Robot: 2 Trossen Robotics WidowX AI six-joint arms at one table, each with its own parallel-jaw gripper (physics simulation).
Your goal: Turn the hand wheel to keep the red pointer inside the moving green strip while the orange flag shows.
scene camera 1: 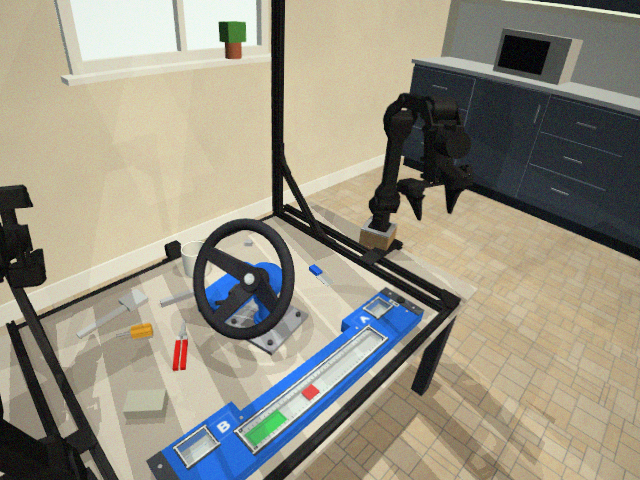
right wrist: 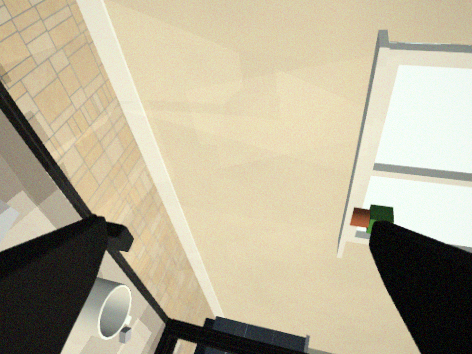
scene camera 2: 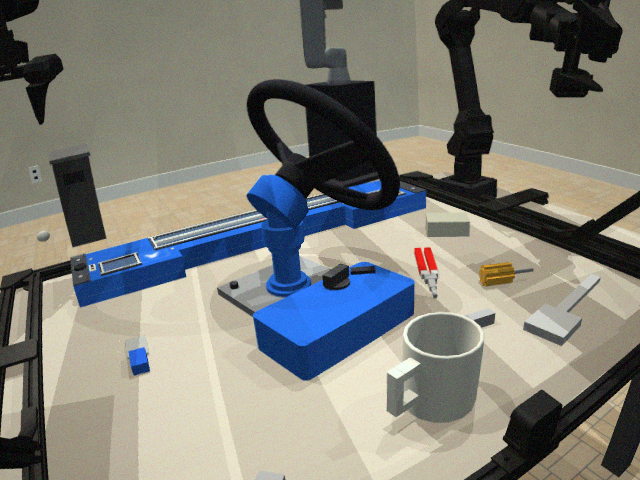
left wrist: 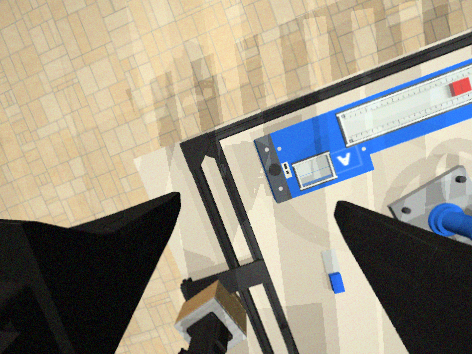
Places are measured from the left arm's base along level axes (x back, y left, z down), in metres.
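Pixels of known places: left gripper, between the fingertips: [scene camera 1: 434, 216] [scene camera 2: 16, 127] [left wrist: 257, 203]; right gripper, between the fingertips: [scene camera 1: 35, 227] [right wrist: 241, 231] [scene camera 2: 607, 60]; left arm's base, origin of its link: [scene camera 1: 379, 225] [left wrist: 209, 332]; right arm's base, origin of its link: [scene camera 2: 467, 179].
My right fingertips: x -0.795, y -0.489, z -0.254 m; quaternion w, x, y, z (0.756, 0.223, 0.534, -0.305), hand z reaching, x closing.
Note:
For each thing: its top centre in the pictures, then the offset to it from my right fingertips. "pt": a spot on its surface instead.
- red pointer, a spot on its surface: [scene camera 1: 310, 392] pt dz +0.295, dx +0.141, dy +0.573 m
- green strip, a spot on its surface: [scene camera 1: 265, 427] pt dz +0.294, dx +0.028, dy +0.534 m
- Window A, a spot on its surface: [left wrist: 314, 170] [scene camera 1: 377, 308] pt dz +0.295, dx +0.455, dy +0.610 m
- window B, a spot on its surface: [scene camera 1: 196, 445] pt dz +0.294, dx -0.068, dy +0.444 m
- grey mug, a spot on its surface: [scene camera 2: 444, 372] [right wrist: 123, 296] pt dz +0.266, dx +0.401, dy +0.036 m
- Red pliers, centre of its top: [scene camera 2: 428, 268] [scene camera 1: 181, 341] dz +0.325, dx +0.124, dy +0.221 m
- orange screwdriver, centre of its top: [scene camera 2: 509, 263] [scene camera 1: 132, 327] dz +0.302, dx +0.079, dy +0.103 m
- pale block, centre of its top: [scene camera 2: 447, 217] [scene camera 1: 144, 400] dz +0.305, dx -0.047, dy +0.282 m
The black hand wheel [scene camera 1: 288, 279] [scene camera 2: 388, 175] stands tilted on its blue post, untouched. On the blue panel, the red pointer [scene camera 1: 310, 392] [left wrist: 460, 86] lies outside the green strip [scene camera 1: 265, 427], between it and the A end. Window A [scene camera 1: 378, 307] [left wrist: 314, 170] and window B [scene camera 1: 196, 445] are pale grey; no orange flag shows. My left gripper [scene camera 1: 435, 214] [left wrist: 257, 203] is open and empty, high beyond the table's side frame, away from the wheel. My right gripper [right wrist: 241, 231] [scene camera 2: 589, 85] is open and empty, raised well away from the wheel, facing the wall and window.
A blue box [scene camera 2: 330, 320] sits behind the wheel, with a grey mug [scene camera 2: 444, 372] [right wrist: 114, 312] nearby. Red pliers [scene camera 1: 180, 353] [scene camera 2: 426, 260], an orange screwdriver [scene camera 1: 141, 331] [scene camera 2: 497, 273] and a pale block [scene camera 1: 144, 404] [scene camera 2: 447, 225] lie on the table. A black post [scene camera 1: 277, 103] rises at the back.

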